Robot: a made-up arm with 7 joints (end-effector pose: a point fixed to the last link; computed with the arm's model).
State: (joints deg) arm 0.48 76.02 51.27 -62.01 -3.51 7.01 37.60
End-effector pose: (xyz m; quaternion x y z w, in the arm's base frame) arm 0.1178 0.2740 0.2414 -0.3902 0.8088 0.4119 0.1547
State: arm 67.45 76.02 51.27 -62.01 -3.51 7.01 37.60
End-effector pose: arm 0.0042 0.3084 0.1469 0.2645 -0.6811 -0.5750 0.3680
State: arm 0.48 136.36 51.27 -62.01 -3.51 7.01 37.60
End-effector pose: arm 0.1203 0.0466 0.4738 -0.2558 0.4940 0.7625 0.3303
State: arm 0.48 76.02 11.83 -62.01 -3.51 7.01 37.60
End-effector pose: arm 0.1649 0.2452 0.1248 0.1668 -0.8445 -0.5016 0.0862
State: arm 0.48 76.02 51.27 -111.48 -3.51 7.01 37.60
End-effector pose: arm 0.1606 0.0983 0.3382 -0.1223 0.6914 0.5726 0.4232
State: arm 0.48 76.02 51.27 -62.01 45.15 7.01 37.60
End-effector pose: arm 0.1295 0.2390 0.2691 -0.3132 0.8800 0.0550 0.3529
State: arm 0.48 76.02 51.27 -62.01 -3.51 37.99 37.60
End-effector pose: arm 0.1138 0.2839 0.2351 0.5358 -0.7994 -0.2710 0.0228
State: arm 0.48 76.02 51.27 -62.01 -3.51 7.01 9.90
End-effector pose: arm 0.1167 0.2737 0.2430 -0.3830 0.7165 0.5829 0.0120
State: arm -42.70 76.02 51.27 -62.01 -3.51 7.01 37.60
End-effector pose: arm 0.1062 0.2396 0.3358 -0.4034 0.7477 0.2286 0.4753
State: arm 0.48 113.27 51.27 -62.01 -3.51 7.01 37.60
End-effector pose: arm 0.1195 0.1620 0.4150 -0.3179 0.6360 0.6486 0.2715
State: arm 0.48 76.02 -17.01 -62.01 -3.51 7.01 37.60
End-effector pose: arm 0.1440 0.2227 0.0347 -0.0106 -0.8076 -0.5303 0.2576
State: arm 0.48 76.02 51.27 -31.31 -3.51 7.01 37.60
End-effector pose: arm 0.0473 0.3177 0.1416 0.5231 -0.8073 -0.2716 0.0297
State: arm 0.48 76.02 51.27 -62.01 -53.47 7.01 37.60
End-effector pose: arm 0.0815 0.3043 0.2436 0.3971 -0.5866 -0.7016 0.0770
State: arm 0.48 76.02 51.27 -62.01 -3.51 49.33 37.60
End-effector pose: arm 0.1115 0.2864 0.2320 0.5798 -0.7812 -0.2139 0.0880
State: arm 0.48 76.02 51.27 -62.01 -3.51 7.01 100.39
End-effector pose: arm 0.1216 0.2724 0.2398 -0.3239 0.8400 -0.0465 0.4327
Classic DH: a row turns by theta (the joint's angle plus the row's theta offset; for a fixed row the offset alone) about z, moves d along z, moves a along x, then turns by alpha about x. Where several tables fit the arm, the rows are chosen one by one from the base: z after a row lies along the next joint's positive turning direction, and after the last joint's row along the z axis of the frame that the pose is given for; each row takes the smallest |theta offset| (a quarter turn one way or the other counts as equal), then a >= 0, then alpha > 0; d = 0 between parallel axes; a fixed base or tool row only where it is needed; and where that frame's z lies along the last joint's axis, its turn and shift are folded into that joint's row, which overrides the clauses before.
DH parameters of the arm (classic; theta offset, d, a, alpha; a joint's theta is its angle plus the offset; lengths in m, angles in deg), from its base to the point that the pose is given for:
base (fixed): 0 0.1795 -0.015 -70
joint 1: 90 -0.0432 0.0018 90
joint 2: 70 -0.01 0.026 -90
joint 3: -90 -0.116 0.011 -90
joint 4: 0 0.02 -0.046 90
joint 5: 0 -0.214 -0.024 -90
joint 6: 0 -0.054 0.014 90
joint 7: 68.05 -0.0201 0.0017 -103.28
tool (fixed): -82.24 0.004 0 0

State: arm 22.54 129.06 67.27 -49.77 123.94 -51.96 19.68
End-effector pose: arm 0.1048 0.0394 0.4624 -0.0511 0.5160 -0.0341 0.8544
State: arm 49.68 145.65 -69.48 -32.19 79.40 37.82 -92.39
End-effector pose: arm 0.0760 0.2493 0.3143 -0.2058 0.4125 -0.2579 0.8491
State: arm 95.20 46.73 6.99 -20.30 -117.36 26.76 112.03
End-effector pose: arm -0.3032 0.1831 0.2807 -0.1108 -0.1392 -0.4218 0.8891
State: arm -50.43 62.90 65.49 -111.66 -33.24 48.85 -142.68
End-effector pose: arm -0.0161 0.1708 0.3977 0.3624 -0.0916 -0.5842 0.7204
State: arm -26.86 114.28 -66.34 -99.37 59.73 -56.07 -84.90
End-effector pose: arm 0.1300 0.0897 0.0851 0.1901 0.2441 0.9201 0.2401
